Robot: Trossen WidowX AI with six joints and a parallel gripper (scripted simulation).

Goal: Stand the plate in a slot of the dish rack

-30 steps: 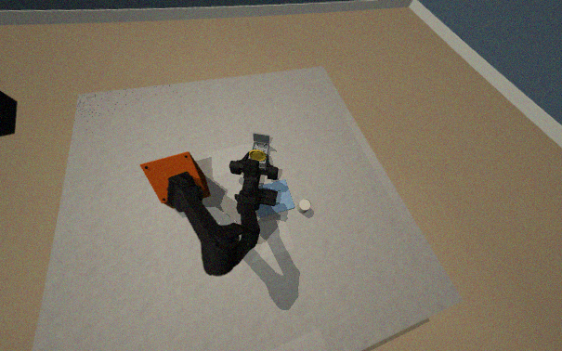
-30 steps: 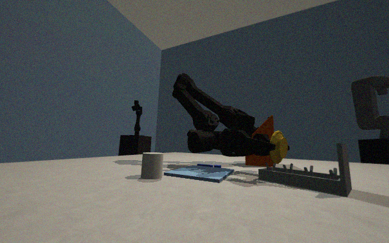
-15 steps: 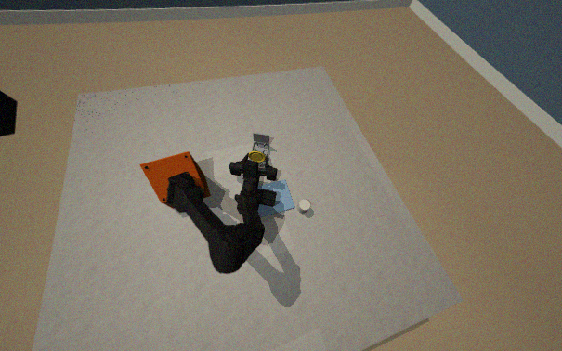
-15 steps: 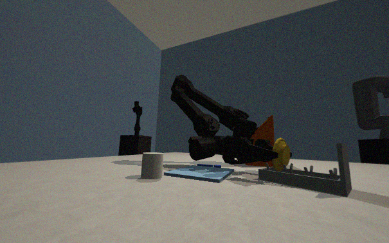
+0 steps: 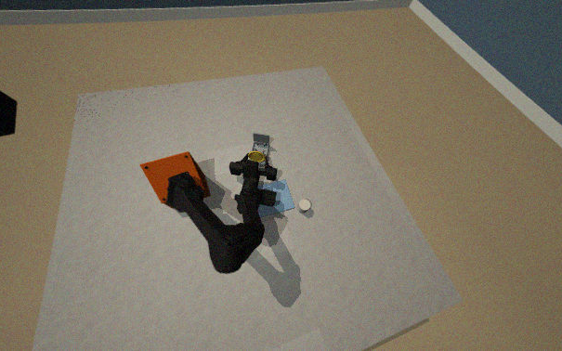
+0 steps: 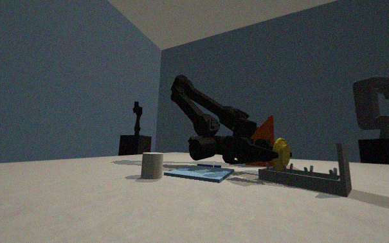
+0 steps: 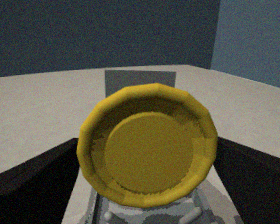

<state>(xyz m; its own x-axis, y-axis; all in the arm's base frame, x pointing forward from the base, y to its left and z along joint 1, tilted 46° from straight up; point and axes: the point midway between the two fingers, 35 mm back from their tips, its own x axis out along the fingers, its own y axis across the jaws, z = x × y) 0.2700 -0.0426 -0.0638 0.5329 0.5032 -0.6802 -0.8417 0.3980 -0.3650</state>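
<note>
My gripper tip is 10 mm to the left of the yellow plate. Also, from my gripper tip: grey dish rack 20 mm ahead, 20 mm to the left, 30 mm below; light blue mat 10 mm behind, 190 mm to the right, 50 mm below; blue spoon 120 mm behind, 180 mm to the right, 50 mm below.
</note>
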